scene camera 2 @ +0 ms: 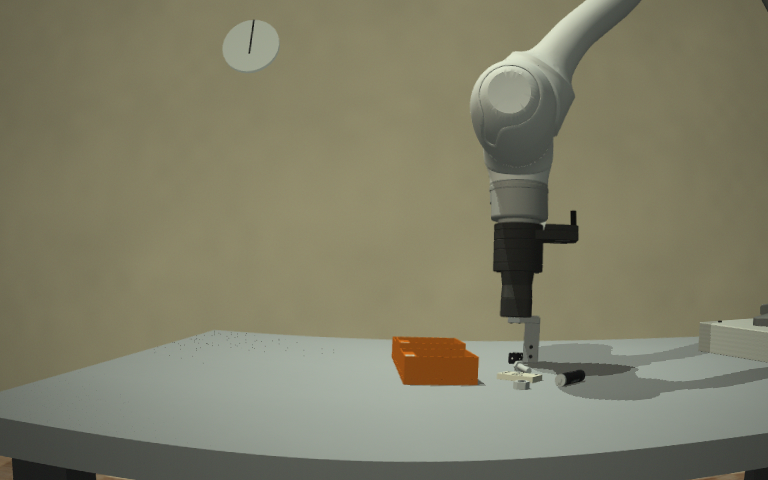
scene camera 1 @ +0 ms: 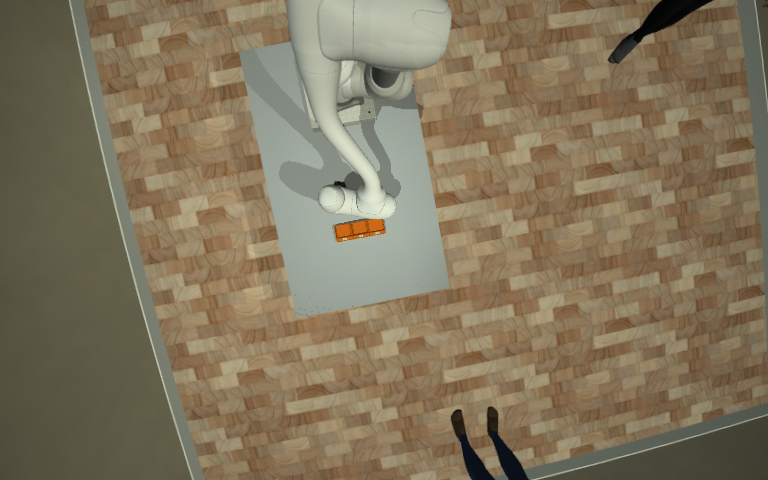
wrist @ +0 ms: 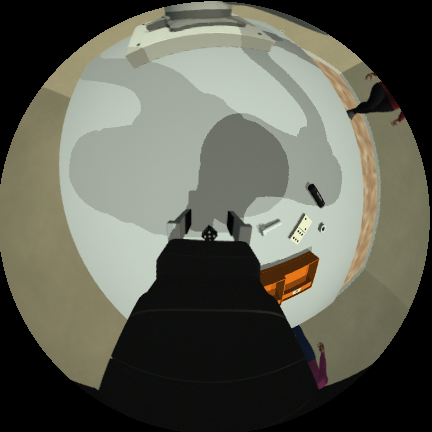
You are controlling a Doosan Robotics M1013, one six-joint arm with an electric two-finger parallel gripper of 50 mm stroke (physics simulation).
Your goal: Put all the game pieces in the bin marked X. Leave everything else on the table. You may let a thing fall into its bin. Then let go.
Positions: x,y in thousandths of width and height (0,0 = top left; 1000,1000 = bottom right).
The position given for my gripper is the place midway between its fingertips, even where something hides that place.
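Labels:
My gripper is there in scene camera 2 (689,751), and I find it again in the wrist view (483,503). As for the orange three-compartment bin, I can see it in scene camera 1 (471,478), in scene camera 2 (546,751) and also in the wrist view (659,649).

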